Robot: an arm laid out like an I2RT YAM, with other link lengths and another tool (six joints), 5 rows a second.
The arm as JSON. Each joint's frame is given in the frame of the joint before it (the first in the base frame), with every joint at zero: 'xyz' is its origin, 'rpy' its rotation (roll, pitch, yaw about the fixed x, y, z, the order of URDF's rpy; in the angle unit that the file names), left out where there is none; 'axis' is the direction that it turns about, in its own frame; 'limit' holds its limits. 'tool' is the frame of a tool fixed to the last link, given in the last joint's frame.
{
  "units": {
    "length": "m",
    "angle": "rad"
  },
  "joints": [
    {
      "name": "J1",
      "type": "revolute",
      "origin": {
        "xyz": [
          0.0,
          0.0,
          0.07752
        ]
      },
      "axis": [
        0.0,
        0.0,
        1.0
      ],
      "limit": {
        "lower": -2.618,
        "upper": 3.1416
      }
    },
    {
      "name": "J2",
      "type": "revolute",
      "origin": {
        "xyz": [
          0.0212,
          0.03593,
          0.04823
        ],
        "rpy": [
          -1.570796,
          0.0,
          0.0
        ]
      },
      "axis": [
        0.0,
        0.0,
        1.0
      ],
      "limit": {
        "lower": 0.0,
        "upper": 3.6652
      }
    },
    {
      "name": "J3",
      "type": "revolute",
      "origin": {
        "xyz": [
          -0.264,
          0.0,
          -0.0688
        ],
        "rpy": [
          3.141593,
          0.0,
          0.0
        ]
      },
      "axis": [
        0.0,
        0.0,
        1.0
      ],
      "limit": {
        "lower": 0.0,
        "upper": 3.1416
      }
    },
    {
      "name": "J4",
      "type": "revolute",
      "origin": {
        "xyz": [
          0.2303,
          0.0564,
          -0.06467
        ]
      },
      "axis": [
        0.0,
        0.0,
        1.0
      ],
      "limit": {
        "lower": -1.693,
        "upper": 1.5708
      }
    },
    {
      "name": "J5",
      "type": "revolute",
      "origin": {
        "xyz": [
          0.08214,
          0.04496,
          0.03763
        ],
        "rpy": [
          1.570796,
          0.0,
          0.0
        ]
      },
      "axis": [
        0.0,
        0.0,
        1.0
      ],
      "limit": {
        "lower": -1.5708,
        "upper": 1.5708
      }
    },
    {
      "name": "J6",
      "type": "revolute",
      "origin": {
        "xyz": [
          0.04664,
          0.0,
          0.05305
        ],
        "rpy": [
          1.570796,
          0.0,
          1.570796
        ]
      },
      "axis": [
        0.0,
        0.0,
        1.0
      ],
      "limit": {
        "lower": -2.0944,
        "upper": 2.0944
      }
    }
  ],
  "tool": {
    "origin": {
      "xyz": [
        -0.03,
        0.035,
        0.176
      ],
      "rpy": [
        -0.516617,
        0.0,
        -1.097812
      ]
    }
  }
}
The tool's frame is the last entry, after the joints.
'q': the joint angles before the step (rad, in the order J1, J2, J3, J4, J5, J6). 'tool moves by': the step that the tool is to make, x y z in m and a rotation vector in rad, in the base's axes. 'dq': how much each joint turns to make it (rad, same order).
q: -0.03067, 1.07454, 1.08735, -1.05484, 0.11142, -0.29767
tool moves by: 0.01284, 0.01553, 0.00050, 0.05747, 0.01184, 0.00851
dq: 0.01731, 0.06390, 0.04008, 0.00750, -0.04525, 0.03622
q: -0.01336, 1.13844, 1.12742, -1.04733, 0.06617, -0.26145
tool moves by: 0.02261, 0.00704, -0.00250, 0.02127, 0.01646, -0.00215
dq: 0.01472, 0.10262, 0.05549, 0.02902, -0.01041, 0.02504
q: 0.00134, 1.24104, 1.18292, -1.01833, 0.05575, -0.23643
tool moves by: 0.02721, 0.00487, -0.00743, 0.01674, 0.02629, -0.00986
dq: 0.00794, 0.12863, 0.06934, 0.03185, -0.00674, 0.02362
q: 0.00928, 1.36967, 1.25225, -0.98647, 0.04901, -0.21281
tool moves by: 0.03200, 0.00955, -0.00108, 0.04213, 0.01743, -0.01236
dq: 0.00299, 0.13933, 0.11832, 0.00294, -0.03117, 0.03249
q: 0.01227, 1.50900, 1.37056, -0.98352, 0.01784, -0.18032
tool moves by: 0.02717, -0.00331, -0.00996, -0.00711, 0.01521, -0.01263
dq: -0.00461, 0.11654, 0.08010, 0.02106, 0.00972, 0.00428
